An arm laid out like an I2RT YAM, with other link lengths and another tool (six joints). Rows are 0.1 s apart.
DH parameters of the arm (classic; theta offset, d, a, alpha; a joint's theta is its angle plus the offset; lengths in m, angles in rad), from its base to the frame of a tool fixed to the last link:
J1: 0 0.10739 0.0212 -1.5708
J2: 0 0 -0.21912 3.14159
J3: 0.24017 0 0.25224 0
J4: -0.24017 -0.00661 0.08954 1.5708
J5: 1.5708 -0.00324 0 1.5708
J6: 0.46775 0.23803 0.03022 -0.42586
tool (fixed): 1.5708 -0.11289 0 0
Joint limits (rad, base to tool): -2.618..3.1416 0..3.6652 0..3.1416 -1.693..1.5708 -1.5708..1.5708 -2.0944..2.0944
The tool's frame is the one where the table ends.
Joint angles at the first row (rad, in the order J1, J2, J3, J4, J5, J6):
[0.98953 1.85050 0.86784 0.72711 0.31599 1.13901]
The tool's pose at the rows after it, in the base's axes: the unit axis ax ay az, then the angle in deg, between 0 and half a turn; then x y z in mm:
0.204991, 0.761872, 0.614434, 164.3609, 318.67, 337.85, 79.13
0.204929, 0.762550, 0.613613, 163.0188, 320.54, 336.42, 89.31
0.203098, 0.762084, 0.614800, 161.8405, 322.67, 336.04, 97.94
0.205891, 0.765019, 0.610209, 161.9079, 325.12, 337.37, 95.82
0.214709, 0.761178, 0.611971, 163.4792, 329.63, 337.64, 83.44
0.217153, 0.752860, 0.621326, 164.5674, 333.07, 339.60, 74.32
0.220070, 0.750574, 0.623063, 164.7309, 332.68, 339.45, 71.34
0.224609, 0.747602, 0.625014, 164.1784, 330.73, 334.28, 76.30
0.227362, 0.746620, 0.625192, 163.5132, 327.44, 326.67, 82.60
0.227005, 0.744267, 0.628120, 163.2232, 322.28, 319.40, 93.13
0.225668, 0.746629, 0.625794, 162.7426, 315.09, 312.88, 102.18
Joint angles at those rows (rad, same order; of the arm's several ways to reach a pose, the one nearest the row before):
[0.98903 1.82745 0.86903 0.72447 0.32920 1.12503]
[0.98939 1.80604 0.88002 0.70101 0.34759 1.10964]
[0.98909 1.79421 0.89108 0.69154 0.36044 1.09436]
[0.98636 1.80791 0.90904 0.67538 0.36122 1.09535]
[0.97064 1.84337 0.91480 0.69126 0.33583 1.12537]
[0.95991 1.88107 0.91469 0.73943 0.31259 1.14718]
[0.96025 1.88910 0.91120 0.75139 0.31423 1.15561]
[0.96027 1.85873 0.89083 0.74671 0.32727 1.15926]
[0.95974 1.81310 0.85907 0.73656 0.33921 1.15681]
[0.96103 1.74730 0.82310 0.71539 0.34362 1.15600]
[0.97003 1.68229 0.79122 0.68137 0.35737 1.14827]

